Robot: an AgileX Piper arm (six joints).
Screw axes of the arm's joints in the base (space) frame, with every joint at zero. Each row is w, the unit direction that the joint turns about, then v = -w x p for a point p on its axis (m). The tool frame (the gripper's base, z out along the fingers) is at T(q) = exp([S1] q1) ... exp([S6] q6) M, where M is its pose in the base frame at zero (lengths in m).
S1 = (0, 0, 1, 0.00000, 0.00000, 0.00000)
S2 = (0, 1, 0, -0.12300, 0.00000, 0.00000)
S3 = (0, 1, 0, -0.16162, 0.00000, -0.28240)
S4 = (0.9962, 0, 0.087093, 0.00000, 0.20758, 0.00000)
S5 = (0, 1, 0, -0.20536, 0.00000, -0.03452)
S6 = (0.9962, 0, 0.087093, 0.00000, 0.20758, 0.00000)
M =
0.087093 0 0.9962 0.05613
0 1 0 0.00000
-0.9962 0 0.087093 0.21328
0 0 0 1
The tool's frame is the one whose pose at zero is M.
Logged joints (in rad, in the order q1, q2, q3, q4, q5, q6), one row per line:
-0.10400 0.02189 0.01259 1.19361 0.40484 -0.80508
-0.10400 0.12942 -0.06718 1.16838 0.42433 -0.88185
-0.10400 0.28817 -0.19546 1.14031 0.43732 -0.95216
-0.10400 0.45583 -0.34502 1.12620 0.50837 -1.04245
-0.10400 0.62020 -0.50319 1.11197 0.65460 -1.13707
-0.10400 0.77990 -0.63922 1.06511 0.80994 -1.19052
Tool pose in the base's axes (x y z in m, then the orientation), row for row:
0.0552 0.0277 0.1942 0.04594 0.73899 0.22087 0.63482
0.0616 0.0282 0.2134 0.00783 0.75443 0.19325 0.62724
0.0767 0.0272 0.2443 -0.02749 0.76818 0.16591 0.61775
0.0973 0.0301 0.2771 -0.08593 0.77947 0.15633 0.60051
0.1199 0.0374 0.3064 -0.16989 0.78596 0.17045 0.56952
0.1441 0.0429 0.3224 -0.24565 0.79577 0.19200 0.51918
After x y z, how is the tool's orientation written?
As a quaternion, x y z w.
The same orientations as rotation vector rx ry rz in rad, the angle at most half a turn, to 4 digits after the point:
0.1050 1.6891 0.5048
0.0180 1.7297 0.4431
-0.0633 1.7680 0.3818
-0.1992 1.8066 0.3623
-0.3988 1.8452 0.4002
-0.5892 1.9086 0.4605

